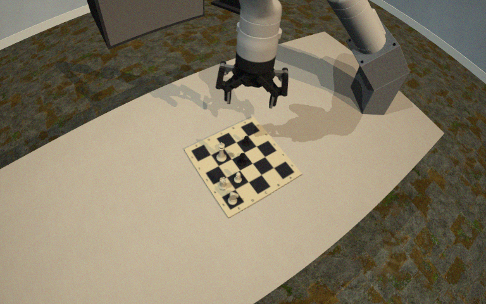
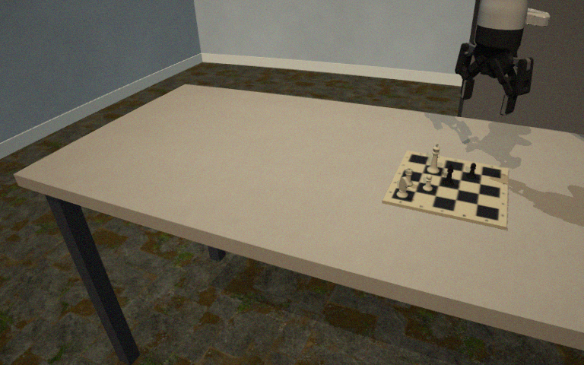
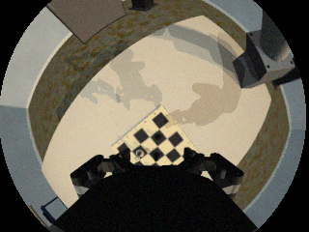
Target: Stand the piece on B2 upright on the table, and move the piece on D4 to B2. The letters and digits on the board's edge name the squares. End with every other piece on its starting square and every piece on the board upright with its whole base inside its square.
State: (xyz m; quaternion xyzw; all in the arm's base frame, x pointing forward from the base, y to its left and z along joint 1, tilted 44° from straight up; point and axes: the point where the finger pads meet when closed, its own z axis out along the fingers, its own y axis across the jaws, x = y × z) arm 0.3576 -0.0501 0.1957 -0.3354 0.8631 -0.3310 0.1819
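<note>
Right now my hand is 140 mm above the black pawn. The rest, counted from my hand: chessboard 160 mm below, 50 mm ahead, 30 mm to the left; white king 130 mm below, 70 mm ahead, 20 mm to the right; white pawn 140 mm below, 100 mm ahead, 50 mm to the left.
</note>
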